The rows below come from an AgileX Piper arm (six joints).
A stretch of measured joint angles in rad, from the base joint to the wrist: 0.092, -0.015, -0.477, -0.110, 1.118, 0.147; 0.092, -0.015, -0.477, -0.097, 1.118, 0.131; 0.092, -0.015, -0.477, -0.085, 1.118, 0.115; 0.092, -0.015, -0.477, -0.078, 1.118, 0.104; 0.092, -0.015, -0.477, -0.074, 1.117, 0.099; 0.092, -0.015, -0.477, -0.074, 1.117, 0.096; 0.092, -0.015, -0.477, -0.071, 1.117, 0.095; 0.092, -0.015, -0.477, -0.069, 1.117, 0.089
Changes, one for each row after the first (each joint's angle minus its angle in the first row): 0.000, 0.000, 0.000, 0.013, 0.000, -0.016; 0.000, 0.000, 0.000, 0.025, 0.000, -0.032; 0.000, 0.000, 0.000, 0.032, 0.000, -0.043; 0.000, 0.000, 0.000, 0.036, -0.001, -0.048; 0.000, 0.000, 0.000, 0.036, -0.001, -0.051; 0.000, 0.000, 0.000, 0.039, -0.001, -0.052; 0.000, 0.000, 0.000, 0.041, -0.001, -0.058
